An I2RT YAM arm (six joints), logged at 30 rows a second.
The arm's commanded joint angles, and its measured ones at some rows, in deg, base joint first. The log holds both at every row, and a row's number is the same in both.
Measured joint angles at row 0:
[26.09, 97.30, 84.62, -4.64, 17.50, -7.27]
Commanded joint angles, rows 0 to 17:
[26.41, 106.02, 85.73, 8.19, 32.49, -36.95]
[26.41, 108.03, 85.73, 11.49, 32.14, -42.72]
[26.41, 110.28, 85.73, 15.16, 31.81, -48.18]
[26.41, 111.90, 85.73, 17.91, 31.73, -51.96]
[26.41, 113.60, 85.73, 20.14, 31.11, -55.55]
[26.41, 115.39, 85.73, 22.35, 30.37, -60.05]
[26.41, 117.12, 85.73, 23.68, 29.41, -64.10]
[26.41, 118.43, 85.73, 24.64, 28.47, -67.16]
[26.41, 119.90, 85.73, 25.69, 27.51, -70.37]
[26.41, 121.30, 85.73, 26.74, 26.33, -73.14]
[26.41, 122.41, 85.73, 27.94, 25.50, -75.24]
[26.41, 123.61, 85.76, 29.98, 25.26, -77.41]
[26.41, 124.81, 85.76, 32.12, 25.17, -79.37]
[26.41, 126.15, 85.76, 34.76, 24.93, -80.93]
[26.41, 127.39, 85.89, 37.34, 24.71, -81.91]
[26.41, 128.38, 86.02, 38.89, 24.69, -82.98]
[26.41, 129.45, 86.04, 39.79, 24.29, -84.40]
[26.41, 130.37, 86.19, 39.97, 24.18, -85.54]
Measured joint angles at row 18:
[26.35, 128.16, 85.03, 38.22, 25.34, -76.82]
